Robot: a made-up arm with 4 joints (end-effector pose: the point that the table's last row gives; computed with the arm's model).
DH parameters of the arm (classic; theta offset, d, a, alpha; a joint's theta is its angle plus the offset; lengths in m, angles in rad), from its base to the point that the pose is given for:
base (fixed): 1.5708 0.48 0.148 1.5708
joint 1: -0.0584 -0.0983 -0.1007 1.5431
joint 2: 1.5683 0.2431 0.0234 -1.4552
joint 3: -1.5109 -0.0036 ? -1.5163
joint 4: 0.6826 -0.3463 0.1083 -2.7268
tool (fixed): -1.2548 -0.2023 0 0
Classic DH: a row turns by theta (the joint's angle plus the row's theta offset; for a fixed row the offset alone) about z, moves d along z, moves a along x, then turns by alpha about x.
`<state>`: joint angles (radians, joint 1 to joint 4).
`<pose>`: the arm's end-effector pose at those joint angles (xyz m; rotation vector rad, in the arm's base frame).
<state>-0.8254 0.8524 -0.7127 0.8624</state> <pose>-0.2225 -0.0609 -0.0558 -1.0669 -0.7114 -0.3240</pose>
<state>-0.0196 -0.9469 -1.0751 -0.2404</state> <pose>-0.3750 -0.3817 0.1390 -0.5427 -0.2725 2.2141</pose>
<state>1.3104 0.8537 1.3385 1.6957</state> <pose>0.2679 0.4755 0.1108 0.0034 -1.9814 -1.7381</pose>
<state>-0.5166 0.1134 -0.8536 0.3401</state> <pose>-0.5167 -0.0841 0.0535 -0.8743 -0.1512 0.6913</pose>
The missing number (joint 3, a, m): 0.3743
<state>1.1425 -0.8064 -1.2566 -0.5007</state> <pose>-0.4020 0.1701 -0.0880 -0.0340 -1.3030 1.8753</pose>
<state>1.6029 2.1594 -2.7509 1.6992</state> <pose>-0.0234 -0.0133 0.3208 -1.4029 -1.9688 0.7813</pose>
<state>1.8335 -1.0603 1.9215 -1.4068</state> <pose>0.2365 0.3358 0.7655 -0.3622 -0.4775 -1.5473</pose>
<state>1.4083 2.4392 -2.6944 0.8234</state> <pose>-0.0171 -0.1177 0.4340 -2.3657 -1.3371 1.2077</pose>
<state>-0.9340 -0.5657 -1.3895 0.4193</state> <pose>-0.5469 -0.2001 0.6237 -0.9698 0.7787 1.1477</pose>
